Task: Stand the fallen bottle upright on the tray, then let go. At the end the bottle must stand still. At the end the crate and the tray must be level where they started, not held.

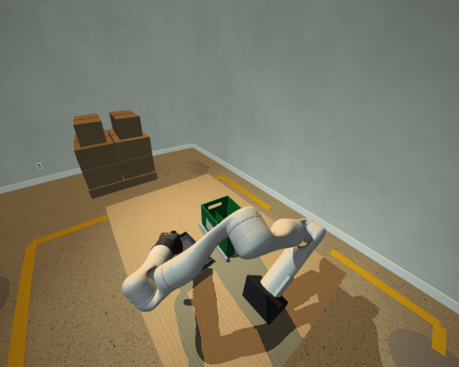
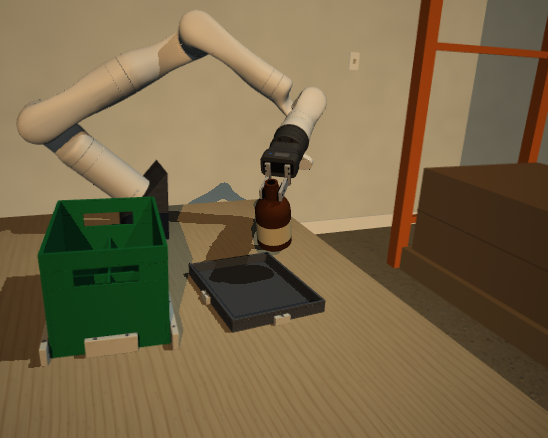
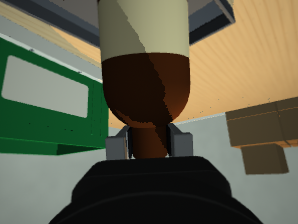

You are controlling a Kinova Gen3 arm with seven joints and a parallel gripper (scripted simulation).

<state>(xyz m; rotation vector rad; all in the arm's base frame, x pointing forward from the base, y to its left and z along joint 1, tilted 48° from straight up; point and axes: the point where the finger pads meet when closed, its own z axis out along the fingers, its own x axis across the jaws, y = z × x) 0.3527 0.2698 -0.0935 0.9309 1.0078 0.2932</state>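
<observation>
My gripper is now 5 cm above the brown bottle, 1 cm to the right of it and 1 cm past it. Also, from my hand: dark tray: 19 cm below, 4 cm to the right, 3 cm ahead; then green crate: 32 cm to the right, 12 cm below, 4 cm ahead.
</observation>
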